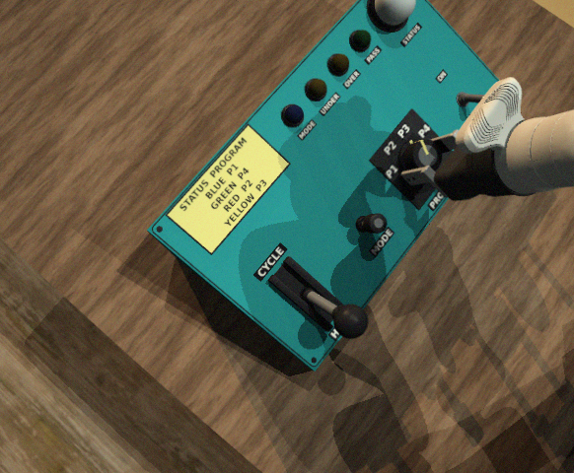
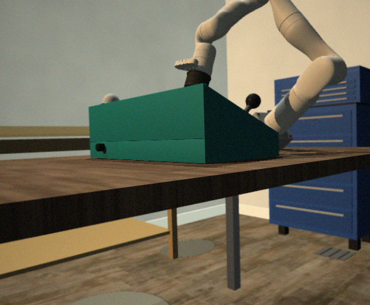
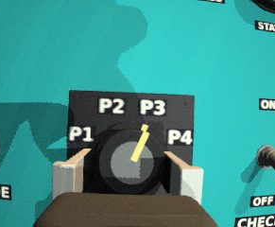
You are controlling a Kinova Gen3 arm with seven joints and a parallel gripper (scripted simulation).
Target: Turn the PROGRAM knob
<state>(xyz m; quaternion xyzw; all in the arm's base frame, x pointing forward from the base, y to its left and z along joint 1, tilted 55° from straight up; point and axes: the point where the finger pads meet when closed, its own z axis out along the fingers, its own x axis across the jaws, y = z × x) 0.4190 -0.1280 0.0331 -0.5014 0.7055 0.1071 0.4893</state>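
My gripper is now 60 mm to the right of the teal console, 40 mm short of it and 20 mm above it. The rest, counted from my hand: cycle lever 240 mm to the left, 20 mm behind, 10 mm above; mode button 120 mm to the left, 10 mm ahead; check toggle 120 mm to the right.
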